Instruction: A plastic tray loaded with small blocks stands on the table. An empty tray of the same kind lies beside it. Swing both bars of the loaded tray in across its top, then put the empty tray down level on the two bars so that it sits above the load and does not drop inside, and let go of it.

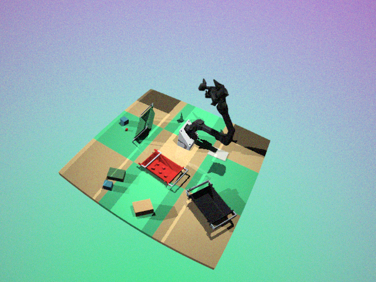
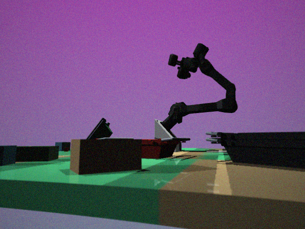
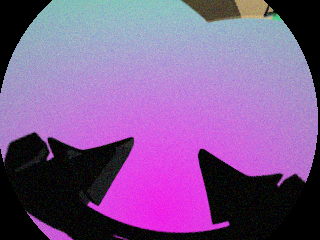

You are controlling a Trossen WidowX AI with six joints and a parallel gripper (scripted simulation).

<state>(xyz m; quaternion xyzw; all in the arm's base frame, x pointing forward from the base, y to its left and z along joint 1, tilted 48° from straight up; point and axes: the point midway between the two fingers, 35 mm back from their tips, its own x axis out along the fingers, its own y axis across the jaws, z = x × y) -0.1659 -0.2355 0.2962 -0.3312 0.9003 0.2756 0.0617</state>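
Now: gripper tip 440 mm above the green tray, 410 mm to the left of it and 220 mm short of it. The rest, counted from my gripper tip: tiny red cube: 520 mm to the right, 510 mm below, 310 mm ahead; then flat green block: 740 mm ahead, 500 mm below, 330 mm to the right; then white flat plate: 520 mm below, 240 mm to the left, 170 mm ahead.
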